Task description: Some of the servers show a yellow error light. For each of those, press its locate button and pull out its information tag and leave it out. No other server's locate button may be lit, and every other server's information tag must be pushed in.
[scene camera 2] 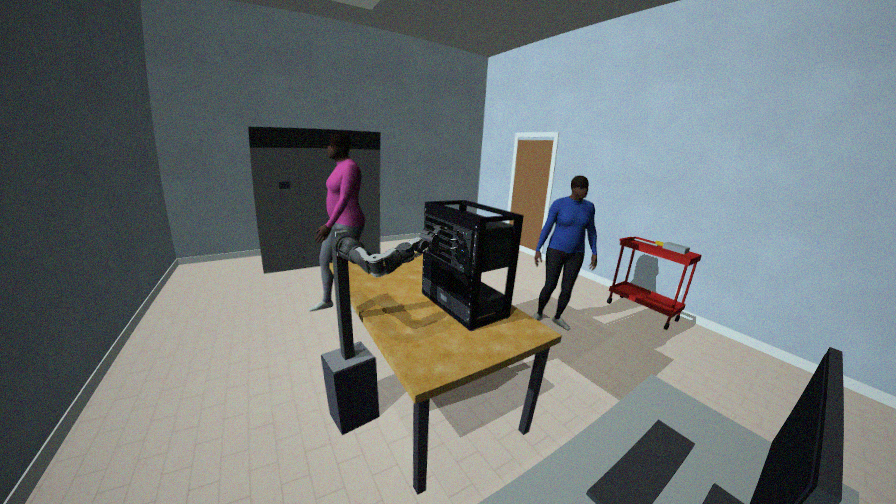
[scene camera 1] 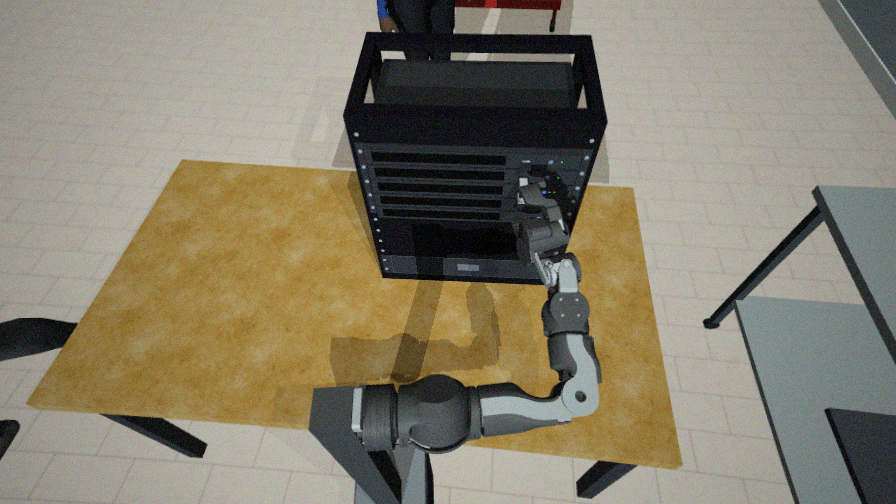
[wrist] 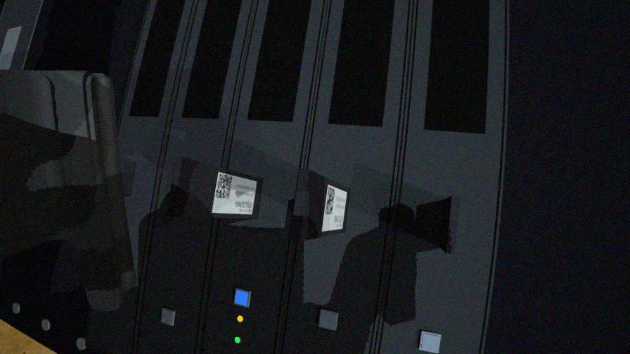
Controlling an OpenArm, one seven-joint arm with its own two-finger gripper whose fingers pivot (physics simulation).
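A black rack [scene camera 1: 476,125] [scene camera 2: 477,263] holds several servers, seen as upright columns in the wrist view. One server has its locate button [wrist: 242,298] lit blue, with a yellow light [wrist: 240,318] and a green light [wrist: 237,339] beside it. Three other buttons [wrist: 168,316] [wrist: 328,319] [wrist: 430,341] are not lit blue. Information tags with white labels [wrist: 235,195] [wrist: 334,209] show; their exact extension is unclear. A dark tag shape [wrist: 434,225] shows on the end server. My gripper [scene camera 1: 535,189] [scene camera 2: 431,236] is open before the panel; one finger [wrist: 65,165] covers the lowest server's controls.
The rack stands on a wooden table [scene camera 1: 238,269] [scene camera 2: 488,351]. A grey desk [scene camera 1: 802,351] [scene camera 2: 563,457] is to the right. A person in blue [scene camera 2: 570,225] stands behind the rack, near a red cart [scene camera 2: 648,300]. A person in pink [scene camera 2: 344,194] stands behind the arm.
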